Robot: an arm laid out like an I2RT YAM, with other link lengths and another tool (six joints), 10 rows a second.
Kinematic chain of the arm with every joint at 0, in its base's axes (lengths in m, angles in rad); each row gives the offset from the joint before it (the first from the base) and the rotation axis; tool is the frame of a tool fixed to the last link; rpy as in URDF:
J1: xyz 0 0 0.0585 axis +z
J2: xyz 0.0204 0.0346 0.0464 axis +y
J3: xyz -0.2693 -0.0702 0 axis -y
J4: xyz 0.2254 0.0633 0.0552 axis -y
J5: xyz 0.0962 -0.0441 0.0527 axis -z
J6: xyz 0.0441 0 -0.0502 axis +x
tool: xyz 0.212 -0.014 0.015 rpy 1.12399 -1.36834 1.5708
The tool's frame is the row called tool.
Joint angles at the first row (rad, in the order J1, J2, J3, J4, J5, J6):
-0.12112, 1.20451, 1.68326, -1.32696, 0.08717, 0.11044
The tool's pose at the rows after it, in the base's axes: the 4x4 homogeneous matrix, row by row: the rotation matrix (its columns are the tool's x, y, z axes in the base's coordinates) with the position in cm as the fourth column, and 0 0 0 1 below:
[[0.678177, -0.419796, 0.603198, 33.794], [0.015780, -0.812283, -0.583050, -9.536], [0.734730, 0.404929, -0.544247, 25.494], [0, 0, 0, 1]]
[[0.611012, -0.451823, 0.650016, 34.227], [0.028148, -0.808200, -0.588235, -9.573], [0.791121, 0.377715, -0.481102, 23.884], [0, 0, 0, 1]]
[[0.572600, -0.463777, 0.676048, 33.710], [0.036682, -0.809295, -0.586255, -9.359], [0.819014, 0.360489, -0.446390, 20.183], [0, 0, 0, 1]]
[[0.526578, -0.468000, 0.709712, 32.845], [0.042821, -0.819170, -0.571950, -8.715], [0.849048, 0.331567, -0.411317, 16.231], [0, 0, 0, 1]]
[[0.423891, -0.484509, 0.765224, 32.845], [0.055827, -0.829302, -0.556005, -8.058], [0.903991, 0.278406, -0.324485, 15.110], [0, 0, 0, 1]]
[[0.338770, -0.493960, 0.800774, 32.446], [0.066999, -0.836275, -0.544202, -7.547], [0.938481, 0.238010, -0.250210, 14.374], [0, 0, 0, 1]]
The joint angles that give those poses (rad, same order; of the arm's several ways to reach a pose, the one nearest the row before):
-0.12111, 1.05995, 1.45210, -1.12401, 0.08603, 0.10434
-0.12109, 0.93176, 1.20869, -0.91954, 0.08566, 0.10016
-0.12113, 0.79518, 0.94168, -0.74104, 0.07991, 0.09632
-0.12109, 0.63953, 0.67729, -0.57889, 0.05897, 0.09596
-0.12112, 0.48734, 0.46751, -0.40609, 0.03338, 0.09556
-0.12116, 0.34121, 0.31451, -0.30805, 0.01541, 0.09478

